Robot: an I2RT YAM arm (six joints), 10 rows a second.
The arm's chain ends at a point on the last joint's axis. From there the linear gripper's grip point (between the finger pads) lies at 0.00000 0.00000 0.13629 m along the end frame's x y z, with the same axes.
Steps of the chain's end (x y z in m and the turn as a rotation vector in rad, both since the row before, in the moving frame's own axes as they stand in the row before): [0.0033, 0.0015, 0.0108, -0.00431, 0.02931, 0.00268]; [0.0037, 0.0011, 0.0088, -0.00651, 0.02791, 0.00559]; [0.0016, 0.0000, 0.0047, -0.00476, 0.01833, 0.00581]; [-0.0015, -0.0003, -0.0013, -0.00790, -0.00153, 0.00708]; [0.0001, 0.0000, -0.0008, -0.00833, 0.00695, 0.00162]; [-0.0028, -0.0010, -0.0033, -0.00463, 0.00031, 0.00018]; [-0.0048, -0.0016, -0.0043, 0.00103, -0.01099, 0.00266]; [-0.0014, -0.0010, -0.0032, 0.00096, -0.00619, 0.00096]
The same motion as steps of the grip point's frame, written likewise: [0.0073, 0.0021, 0.0107, -0.00431, 0.02931, 0.00268]; [0.0075, 0.0020, 0.0087, -0.00651, 0.02791, 0.00559]; [0.0041, 0.0007, 0.0047, -0.00476, 0.01833, 0.00581]; [-0.0017, 0.0008, -0.0013, -0.00790, -0.00153, 0.00708]; [0.0010, 0.0011, -0.0008, -0.00833, 0.00695, 0.00162]; [-0.0028, -0.0004, -0.0033, -0.00463, 0.00031, 0.00018]; [-0.0063, -0.0017, -0.0043, 0.00103, -0.01099, 0.00266]; [-0.0022, -0.0011, -0.0032, 0.00096, -0.00619, 0.00096]
